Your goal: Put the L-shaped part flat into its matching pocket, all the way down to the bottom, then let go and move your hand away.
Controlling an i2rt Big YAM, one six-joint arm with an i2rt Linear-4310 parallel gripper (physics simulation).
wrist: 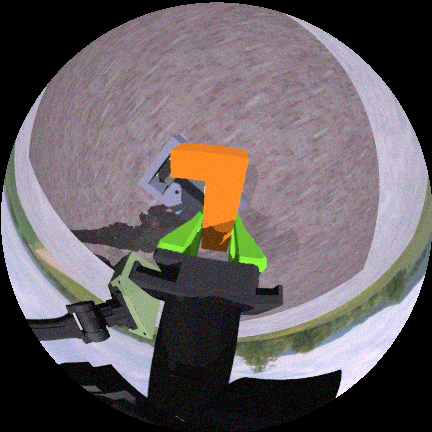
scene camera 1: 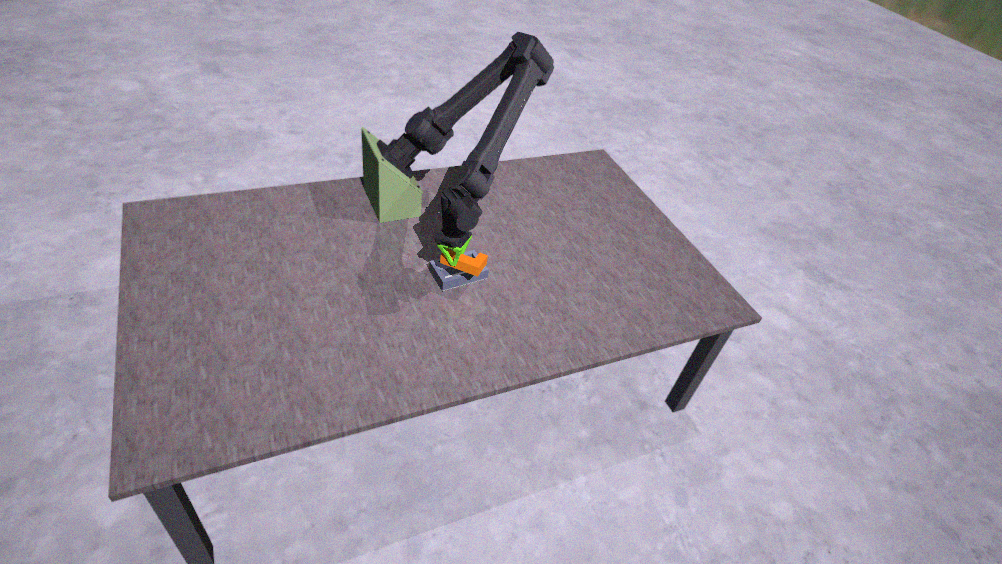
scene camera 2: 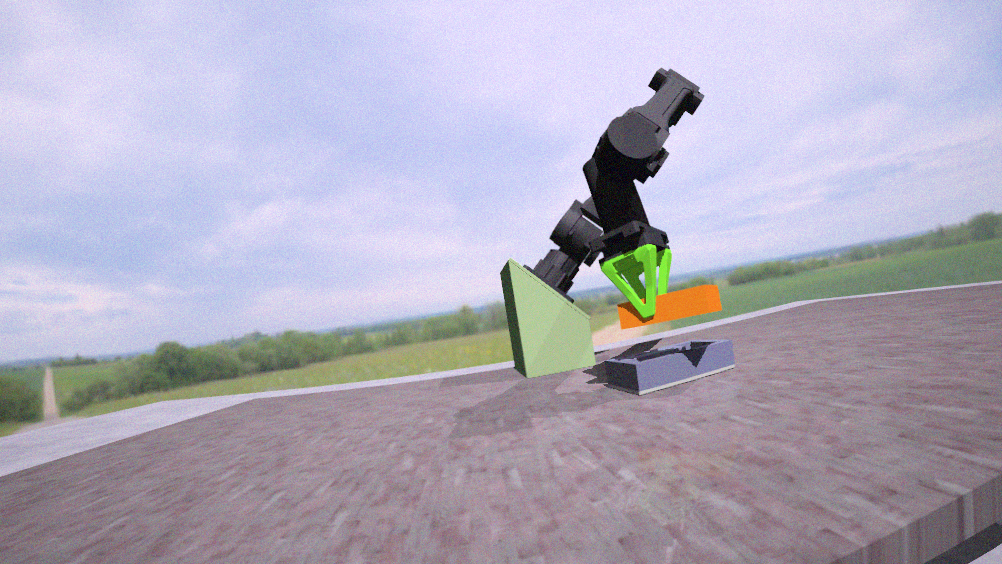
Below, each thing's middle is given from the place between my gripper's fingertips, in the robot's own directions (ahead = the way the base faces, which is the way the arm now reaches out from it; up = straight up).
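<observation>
Counting from my hand, the orange L-shaped part (scene camera 2: 703,299) is 2 cm to the left of it, 1 cm ahead of it and 1 cm above it. As for the grey pocket block (wrist: 184,196), that is 3 cm behind my hand, 3 cm to the left of it and 6 cm below it.
</observation>
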